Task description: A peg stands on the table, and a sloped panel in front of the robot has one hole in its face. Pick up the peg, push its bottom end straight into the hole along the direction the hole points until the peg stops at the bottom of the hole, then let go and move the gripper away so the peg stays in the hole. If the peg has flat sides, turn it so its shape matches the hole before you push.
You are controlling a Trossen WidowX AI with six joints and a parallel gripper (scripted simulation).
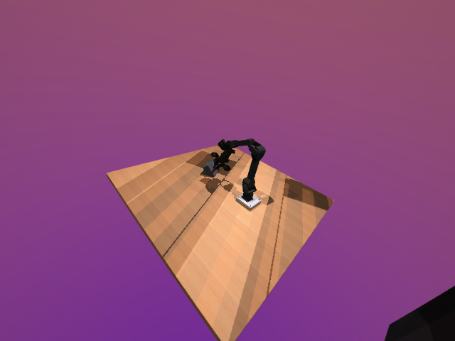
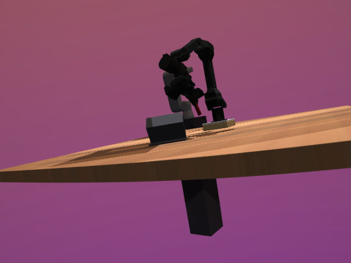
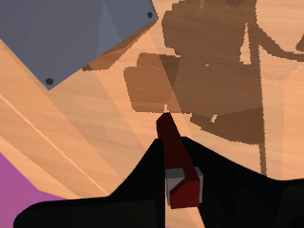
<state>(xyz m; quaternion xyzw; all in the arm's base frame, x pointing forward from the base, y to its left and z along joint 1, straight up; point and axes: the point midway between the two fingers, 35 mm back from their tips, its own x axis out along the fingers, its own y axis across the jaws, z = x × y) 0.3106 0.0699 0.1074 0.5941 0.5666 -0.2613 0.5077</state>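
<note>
The sloped panel lies 120 mm ahead of my gripper tip, 80 mm below it and 60 mm to the right of it. Also, from my gripper tip: peg: 20 mm above, 10 mm to the right.
</note>
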